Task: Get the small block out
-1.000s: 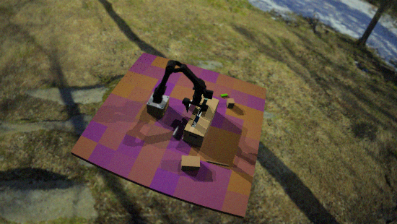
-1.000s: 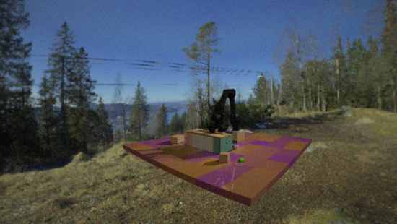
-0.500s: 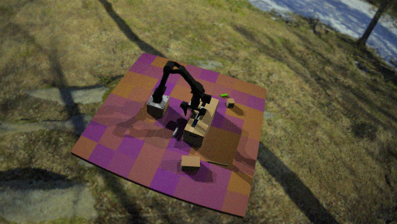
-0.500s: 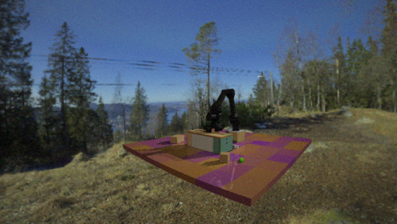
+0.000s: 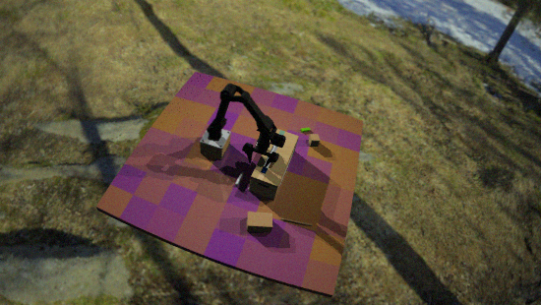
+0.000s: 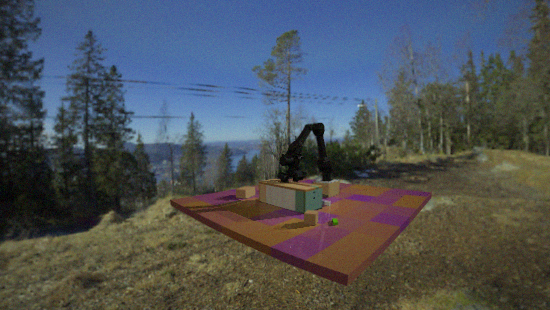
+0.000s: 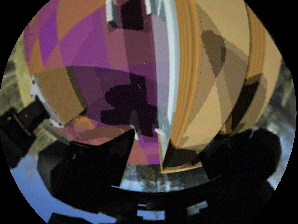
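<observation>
My gripper tip is 40 mm short of the bluish block and 30 mm to the left of it. Round my gripper tip: long wooden box: 50 mm ahead, 70 mm to the left, 20 mm below; then tan cube: 290 mm ahead, 340 mm to the left, 60 mm below.
</observation>
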